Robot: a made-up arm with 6 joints.
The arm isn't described. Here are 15 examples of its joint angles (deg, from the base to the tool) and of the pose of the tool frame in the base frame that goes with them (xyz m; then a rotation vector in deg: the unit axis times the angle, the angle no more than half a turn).
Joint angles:
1: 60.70 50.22 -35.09 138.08 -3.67 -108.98
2: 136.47 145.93 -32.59 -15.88 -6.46 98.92
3: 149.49 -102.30 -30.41 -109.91 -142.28 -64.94
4: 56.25 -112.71 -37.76 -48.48 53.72 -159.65
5: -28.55 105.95 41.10 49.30 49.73 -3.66
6: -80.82 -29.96 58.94 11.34 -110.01 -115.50
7: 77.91 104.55 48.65 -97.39 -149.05 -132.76
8: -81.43 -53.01 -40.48 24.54 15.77 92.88
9: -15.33 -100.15 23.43 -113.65 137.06 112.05
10: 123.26 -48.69 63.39 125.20 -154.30 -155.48
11: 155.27 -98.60 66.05 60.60 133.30 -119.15
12: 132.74 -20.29 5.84 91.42 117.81 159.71
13: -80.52 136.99 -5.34 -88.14 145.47 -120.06
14: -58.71 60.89 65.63 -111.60 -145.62 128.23
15: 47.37 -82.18 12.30 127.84 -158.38 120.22
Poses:
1: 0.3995 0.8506 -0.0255 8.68 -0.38 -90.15
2: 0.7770 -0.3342 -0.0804 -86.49 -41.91 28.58
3: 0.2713 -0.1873 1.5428 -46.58 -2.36 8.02
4: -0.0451 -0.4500 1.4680 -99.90 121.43 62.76
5: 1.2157 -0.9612 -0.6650 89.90 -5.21 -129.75
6: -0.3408 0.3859 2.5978 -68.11 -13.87 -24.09
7: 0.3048 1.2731 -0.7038 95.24 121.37 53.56
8: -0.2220 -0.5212 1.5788 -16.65 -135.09 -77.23
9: -1.3078 0.3949 1.6219 -58.58 -22.94 15.58
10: 0.6661 -1.1294 2.2735 14.26 -16.52 18.30
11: 1.9845 -0.7620 0.6589 -80.07 -32.10 -154.73
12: -0.4064 0.5123 2.2141 -75.49 16.76 -16.73
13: -0.1622 0.4852 -0.6049 -100.02 65.00 2.44
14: 1.0772 -1.6807 0.9429 95.52 25.94 -23.60
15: -0.8662 -0.8604 1.9733 0.06 -24.97 -139.27
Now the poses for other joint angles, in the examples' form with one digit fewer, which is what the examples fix.
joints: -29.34 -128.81 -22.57 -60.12 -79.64 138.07
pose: -0.842 0.265 1.353 55.3 -92.9 5.0
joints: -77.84 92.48 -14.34 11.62 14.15 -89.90
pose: -0.167 -0.588 -0.610 3.0 -2.8 23.5
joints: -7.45 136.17 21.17 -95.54 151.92 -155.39
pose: -0.124 -0.038 -1.016 -133.5 -56.8 3.8
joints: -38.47 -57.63 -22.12 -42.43 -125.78 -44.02
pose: 0.083 -0.393 1.699 2.3 -41.5 118.7
